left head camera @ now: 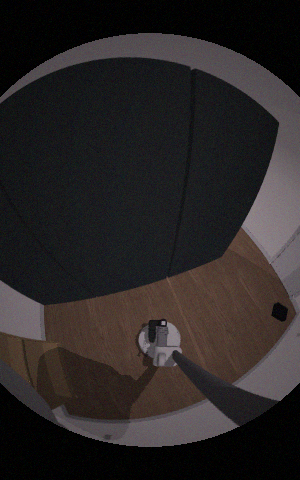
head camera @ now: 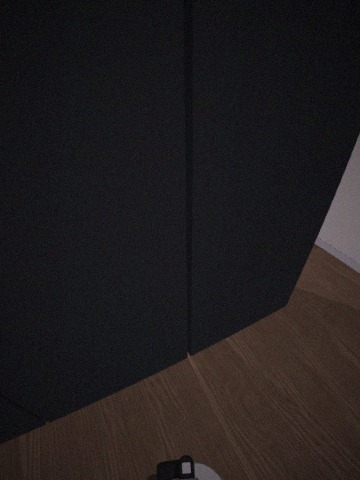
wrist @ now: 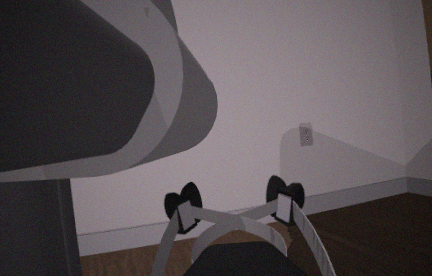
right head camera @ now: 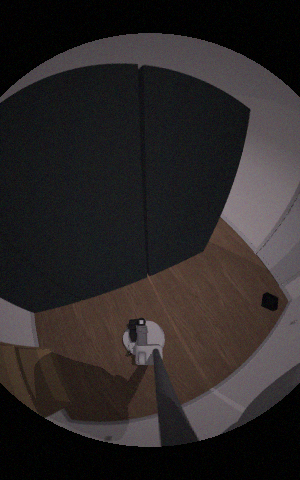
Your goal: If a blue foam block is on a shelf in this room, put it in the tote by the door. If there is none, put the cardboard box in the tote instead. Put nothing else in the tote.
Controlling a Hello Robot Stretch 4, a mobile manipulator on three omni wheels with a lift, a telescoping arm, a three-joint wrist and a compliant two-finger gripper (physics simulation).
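Places are measured from the robot's base along level axes (x ahead, y left, z up), in metres.
Pixels of known places: gripper, between the fingertips: [left head camera: 151, 356] [wrist: 233, 195] [right head camera: 134, 355].
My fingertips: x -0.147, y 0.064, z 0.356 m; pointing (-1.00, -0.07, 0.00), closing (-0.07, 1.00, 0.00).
Note:
Behind a point stands the place of what it marks.
A small black open-looking box, probably the tote [left head camera: 279, 312] @(x 0.060, y -1.908, z -0.024 m) [right head camera: 270, 301] @(x 0.066, y -1.927, z -0.025 m), stands on the floor near the wall corner at the right of both side head views. No blue foam block and no cardboard box can be made out in these views, and no shelf surface shows. My gripper [wrist: 233, 195] @(x -0.147, y 0.064, z 0.356 m) is open, its two dark fingertips wide apart with nothing between them. It is in front of a pale wall, away from the tote.
A tall dark cabinet-like unit [head camera: 100, 200] @(x 0.661, y 0.203, z 1.250 m) [left head camera: 100, 175] @(x 0.605, y 0.336, z 1.332 m) [right head camera: 75, 190] @(x 0.632, y 0.273, z 1.275 m) with vertical seams stands close ahead. Light brown wooden furniture [left head camera: 12, 347] @(x -0.525, y 1.283, z 0.649 m) [right head camera: 9, 367] is at the lower left. A wall outlet [wrist: 306, 134] @(x -1.287, y 0.370, z 0.371 m) shows in the wrist view, with my robot's own body at its left.

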